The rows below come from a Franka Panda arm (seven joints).
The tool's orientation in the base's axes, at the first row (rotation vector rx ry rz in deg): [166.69, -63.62, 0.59]
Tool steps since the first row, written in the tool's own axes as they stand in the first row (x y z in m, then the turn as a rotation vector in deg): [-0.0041, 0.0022, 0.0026, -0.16, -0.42, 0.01]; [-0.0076, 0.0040, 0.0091, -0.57, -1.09, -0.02]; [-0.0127, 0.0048, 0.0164, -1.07, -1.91, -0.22]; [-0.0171, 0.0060, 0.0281, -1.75, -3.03, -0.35]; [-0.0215, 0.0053, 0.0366, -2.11, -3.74, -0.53]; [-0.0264, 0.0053, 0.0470, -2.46, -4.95, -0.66]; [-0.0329, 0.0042, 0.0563, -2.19, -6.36, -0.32]
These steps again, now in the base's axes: [-0.0045, 0.0010, -0.0026, 0.16, 0.42, -0.02]; [-0.0084, 0.0018, -0.0091, 0.30, 1.19, -0.01]; [-0.0127, 0.0044, -0.0165, 0.48, 2.14, 0.16]; [-0.0169, 0.0061, -0.0282, 0.71, 3.43, 0.25]; [-0.0197, 0.0093, -0.0368, 0.92, 4.21, 0.41]; [-0.0234, 0.0123, -0.0473, 1.47, 5.35, 0.50]; [-0.0275, 0.0172, -0.0567, 2.61, 6.21, 0.14]
